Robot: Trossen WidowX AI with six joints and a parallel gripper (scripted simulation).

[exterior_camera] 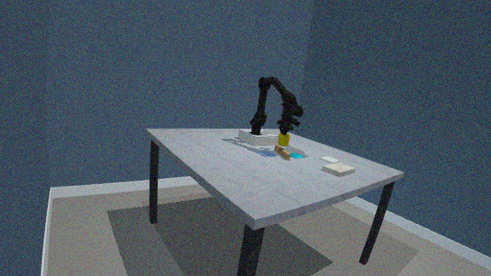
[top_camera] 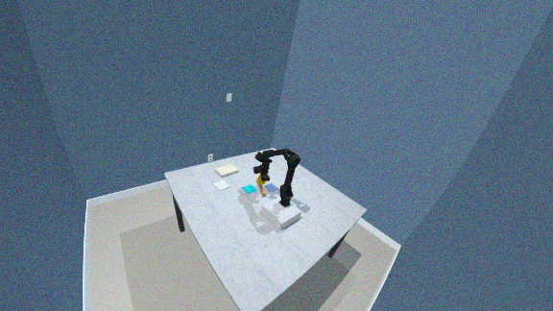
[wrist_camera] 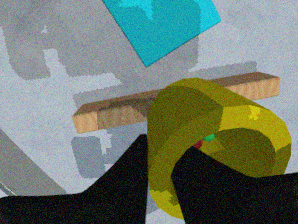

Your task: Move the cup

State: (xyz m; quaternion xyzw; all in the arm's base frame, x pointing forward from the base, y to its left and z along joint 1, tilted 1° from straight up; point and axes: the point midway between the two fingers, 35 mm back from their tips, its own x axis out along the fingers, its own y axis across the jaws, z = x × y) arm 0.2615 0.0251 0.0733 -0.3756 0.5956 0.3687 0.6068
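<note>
My gripper tip is now 9 cm above the brown wooden block, 3 cm short of it and 1 cm to the left of it. Also, from my gripper tip: white flat square 27 cm to the left, 19 cm ahead, 9 cm below; blue pad 11 cm to the right, 11 cm below; yellow cup 2 cm ahead, 1 cm to the right.
</note>
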